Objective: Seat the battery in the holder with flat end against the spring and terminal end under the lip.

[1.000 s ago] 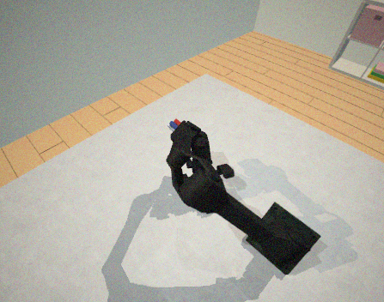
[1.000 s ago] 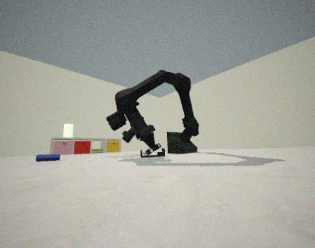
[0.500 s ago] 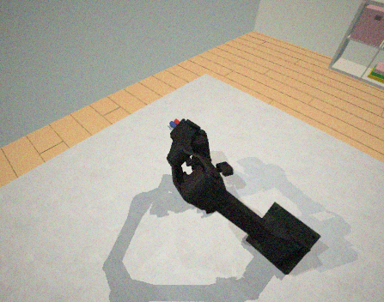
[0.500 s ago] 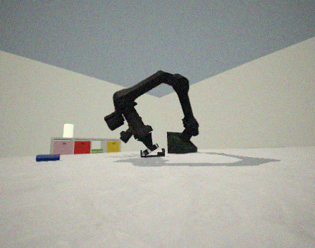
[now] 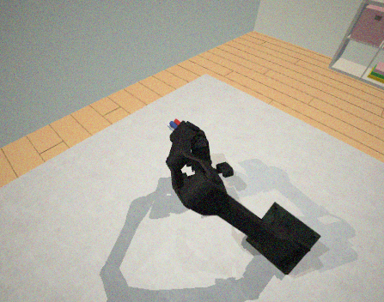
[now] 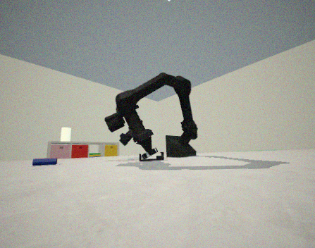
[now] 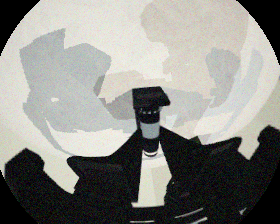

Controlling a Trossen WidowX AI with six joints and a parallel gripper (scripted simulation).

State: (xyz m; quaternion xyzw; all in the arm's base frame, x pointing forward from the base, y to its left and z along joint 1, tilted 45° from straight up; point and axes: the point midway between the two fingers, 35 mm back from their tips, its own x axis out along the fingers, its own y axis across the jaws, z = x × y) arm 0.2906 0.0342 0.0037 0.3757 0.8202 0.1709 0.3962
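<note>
Right now my gripper tip is 1 cm below the battery.
</note>
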